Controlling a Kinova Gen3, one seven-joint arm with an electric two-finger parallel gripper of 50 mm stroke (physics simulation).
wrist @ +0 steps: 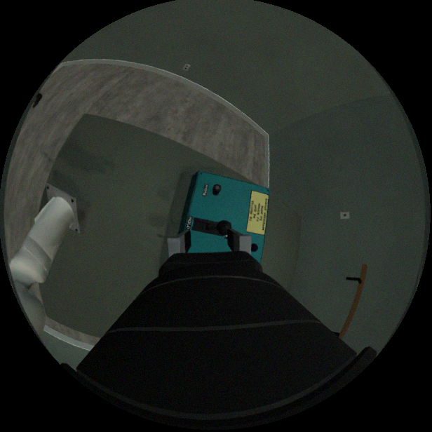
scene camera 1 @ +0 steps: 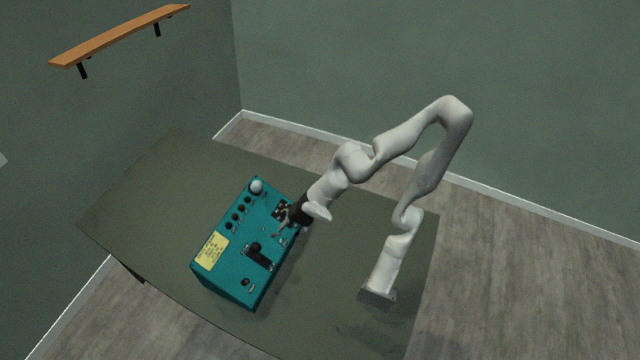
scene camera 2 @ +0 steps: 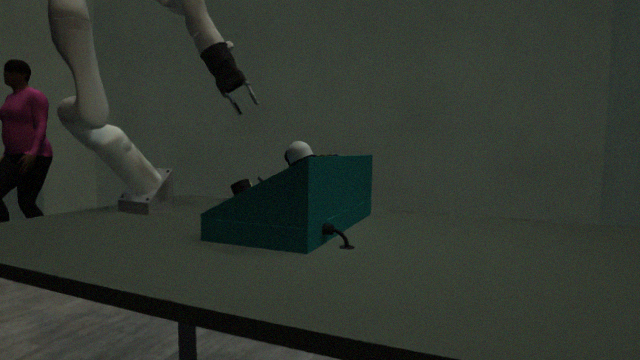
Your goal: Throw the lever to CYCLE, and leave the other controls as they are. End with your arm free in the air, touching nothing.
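Pixels of known places: gripper, fingertip midpoint: [scene camera 1: 287,232] [scene camera 2: 248,109]; arm's base at its link origin: [scene camera 1: 378,287] [scene camera 2: 147,184].
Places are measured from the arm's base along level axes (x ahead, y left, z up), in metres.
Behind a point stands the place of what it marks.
Observation:
The teal control box [scene camera 1: 230,285] @(z 0.026, x 0.460, y 0.288 m) [scene camera 2: 260,230] @(z -0.047, x 0.563, y -0.170 m) [wrist: 200,200] has a sloping top. Its lever, a black ball knob [scene camera 1: 255,247] @(z 0.112, x 0.439, y 0.134 m) [wrist: 223,227], stands at one end of a dark slot [scene camera 1: 262,260] @(z 0.017, x 0.435, y 0.130 m) [wrist: 202,225], beside the CYCLE label [scene camera 1: 244,249] @(z 0.039, x 0.503, y 0.137 m). The HOLD label [scene camera 1: 272,267] @(z -0.019, x 0.390, y 0.120 m) [wrist: 189,223] is at the slot's other end. My gripper [scene camera 1: 292,230] @(z 0.225, x 0.333, y 0.078 m) [scene camera 2: 249,108] @(z 0.225, x 0.333, y 0.078 m) [wrist: 208,237] is open and empty, in the air above the box. Its fingers touch nothing in scene camera 2. The lever's knob shows near one finger in the wrist view, below it.
Other controls on the box are a white dome [scene camera 1: 256,187] @(z 0.122, x 0.599, y -0.088 m) [scene camera 2: 300,150] @(z 0.113, x 0.626, y -0.124 m), several round lamps, a dark selector plate [scene camera 1: 280,210] @(z 0.024, x 0.498, y -0.103 m) and a small black knob [scene camera 1: 245,282] @(z 0.051, x 0.411, y 0.251 m) [wrist: 216,189]. A cable [scene camera 2: 342,237] @(z -0.064, x 0.699, y -0.073 m) leaves the back. A person [scene camera 2: 27,120] stands behind the arm's base. A shelf [scene camera 1: 120,33] hangs high.

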